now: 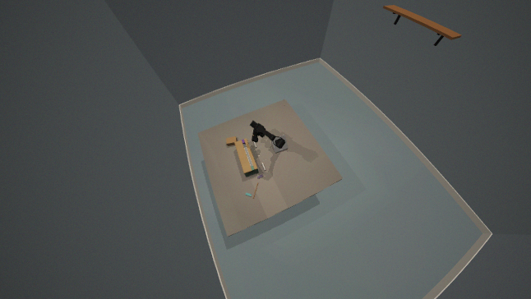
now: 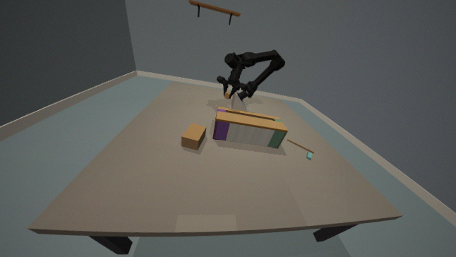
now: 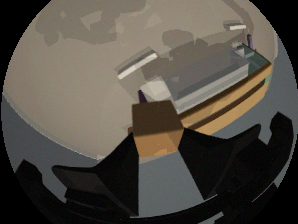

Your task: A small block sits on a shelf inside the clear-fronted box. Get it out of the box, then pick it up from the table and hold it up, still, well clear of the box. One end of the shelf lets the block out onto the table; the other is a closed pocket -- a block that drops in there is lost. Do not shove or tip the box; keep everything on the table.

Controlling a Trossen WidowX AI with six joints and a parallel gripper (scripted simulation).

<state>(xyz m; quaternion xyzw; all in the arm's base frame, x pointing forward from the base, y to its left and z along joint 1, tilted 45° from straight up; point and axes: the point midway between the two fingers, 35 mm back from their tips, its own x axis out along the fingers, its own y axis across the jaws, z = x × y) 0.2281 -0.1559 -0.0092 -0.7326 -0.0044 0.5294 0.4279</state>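
The block lies 10 mm behind my gripper tip, 10 mm to the left of it and 10 mm above it. Round my gripper tip: purple piece 70 mm ahead, 390 mm to the left, 170 mm below; then thin stick 170 mm ahead, 510 mm to the left, 170 mm below; then teal head 250 mm ahead, 520 mm to the left, 170 mm below.
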